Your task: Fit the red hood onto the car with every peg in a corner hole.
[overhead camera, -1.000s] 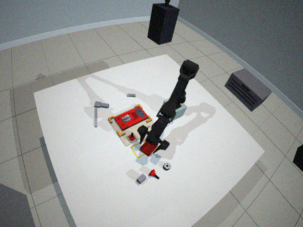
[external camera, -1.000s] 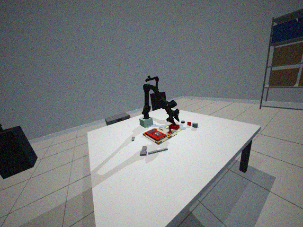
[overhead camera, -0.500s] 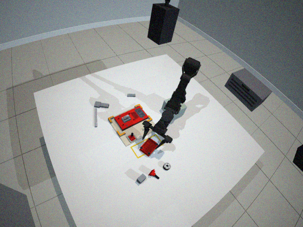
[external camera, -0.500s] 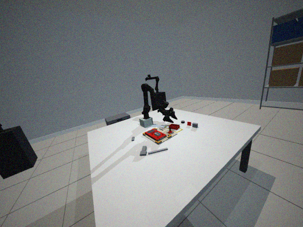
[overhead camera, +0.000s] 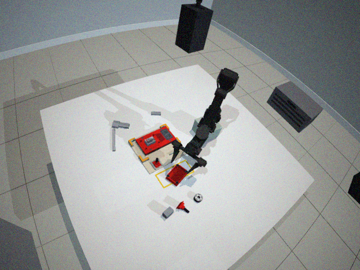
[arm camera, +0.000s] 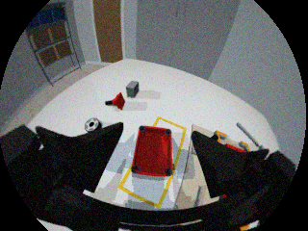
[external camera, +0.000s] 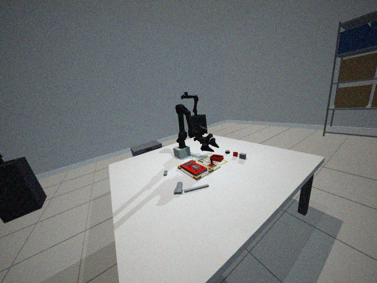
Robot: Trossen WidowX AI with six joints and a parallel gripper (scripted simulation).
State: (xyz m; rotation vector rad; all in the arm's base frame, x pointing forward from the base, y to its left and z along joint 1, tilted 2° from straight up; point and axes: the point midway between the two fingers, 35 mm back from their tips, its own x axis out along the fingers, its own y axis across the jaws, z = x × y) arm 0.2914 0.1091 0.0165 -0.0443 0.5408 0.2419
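My gripper tip is 8 cm above the red hood. Also, from my gripper tip: grey engine block: 23 cm to the right, 7 cm below.
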